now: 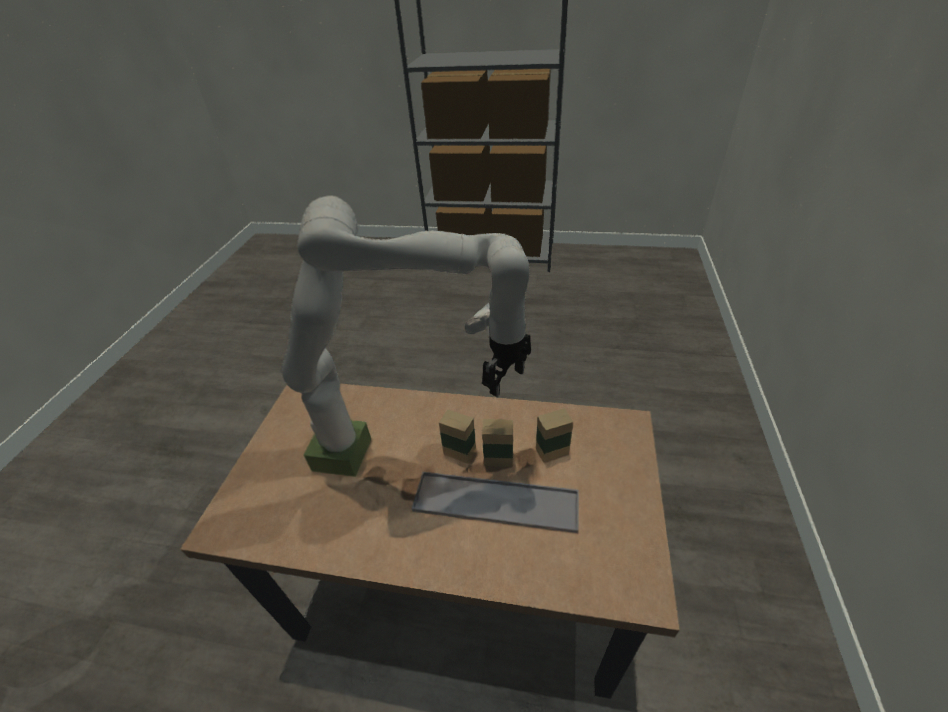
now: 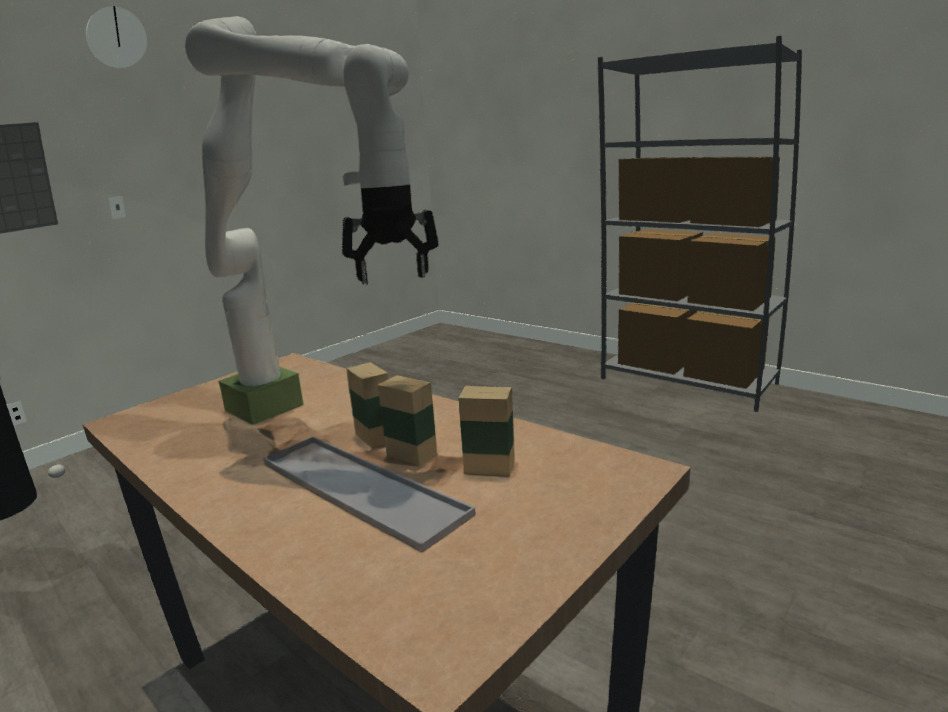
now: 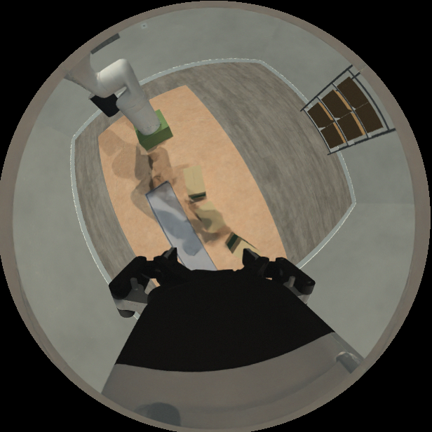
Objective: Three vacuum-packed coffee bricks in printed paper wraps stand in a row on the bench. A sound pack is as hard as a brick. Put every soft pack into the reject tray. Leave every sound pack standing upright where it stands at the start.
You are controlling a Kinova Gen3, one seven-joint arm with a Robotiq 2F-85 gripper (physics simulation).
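Frame: origin at the arm's base, x down, y ahead, z right, level; metres.
Seen in the pictures: gripper, between the fingertips: (image 1: 507,383) (image 2: 393,280); arm's base, origin of its link: (image 1: 339,438) (image 2: 260,377).
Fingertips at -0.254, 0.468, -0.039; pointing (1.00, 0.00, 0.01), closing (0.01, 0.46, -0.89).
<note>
Offsets run from my fingertips to a thing's top centre, as dx, dy, dz. "spot": to the spot under its first point. Level surfaces: height alone.
Three tan coffee packs with dark green bands stand upright in a row: the left pack @(+0.229, -0.146, -0.015) (image 1: 457,438) (image 2: 369,406) (image 3: 194,181) nearest the arm's base, the middle pack (image 1: 498,446) (image 2: 408,421) (image 3: 211,216), and the right pack @(+0.189, +0.113, -0.075) (image 1: 554,436) (image 2: 488,433) (image 3: 242,248). The left and middle packs stand closer together. Which are soft cannot be seen. The grey reject tray @(spot: +0.326, +0.129, +0.118) (image 1: 551,513) (image 2: 429,528) (image 3: 165,202) lies empty in front of the row. My gripper (image 1: 508,380) (image 2: 392,276) (image 3: 210,255) is open and empty, fingers pointing down, high above the packs, touching none.
The arm's green base block (image 1: 325,462) (image 2: 262,397) (image 3: 159,137) sits at the left of the wooden bench @(dx +0.330) (image 1: 306,528) (image 2: 551,567). The arm's shadow falls across the bench and tray. A shelf rack (image 1: 486,59) with brown boxes stands on the floor well behind the bench.
</note>
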